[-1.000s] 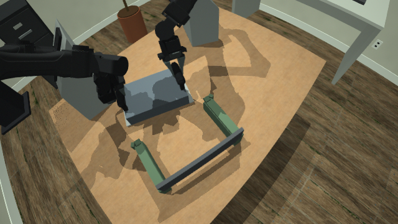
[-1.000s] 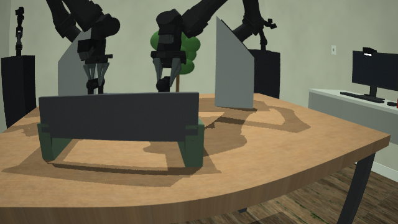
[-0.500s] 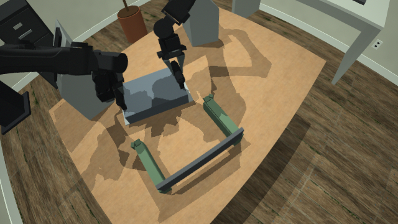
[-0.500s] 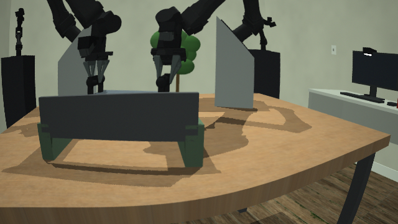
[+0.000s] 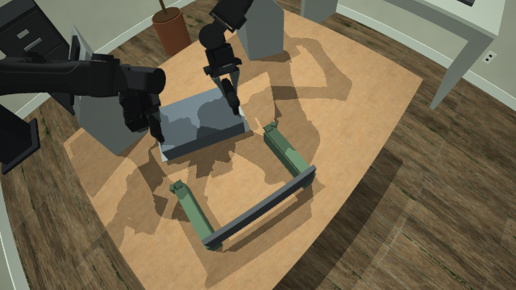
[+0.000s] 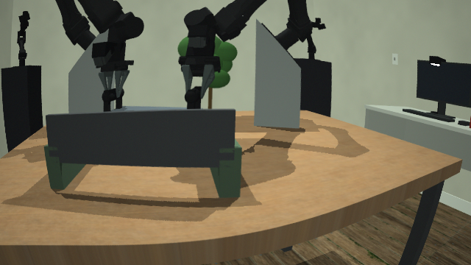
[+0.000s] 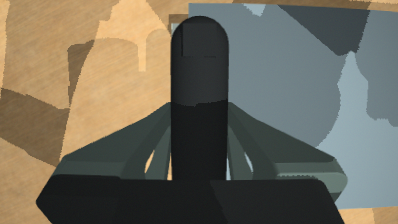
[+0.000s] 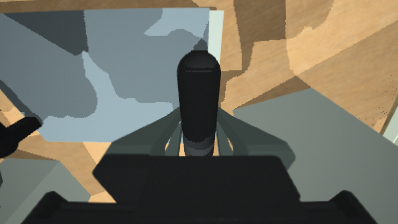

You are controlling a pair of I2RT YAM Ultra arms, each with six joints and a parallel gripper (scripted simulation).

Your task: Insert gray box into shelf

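My left hand is 4 cm past the gray box, 11 cm to the left of it and 5 cm above it. From my left hand the other things lie so: dark back panel 31 cm ahead, 14 cm to the right, 3 cm below.
My right hand is 3 cm short of the gray box, 11 cm to the right of it and 5 cm above it. From my right hand the other things lie so: dark back panel: 38 cm ahead, 9 cm to the left, 3 cm below.
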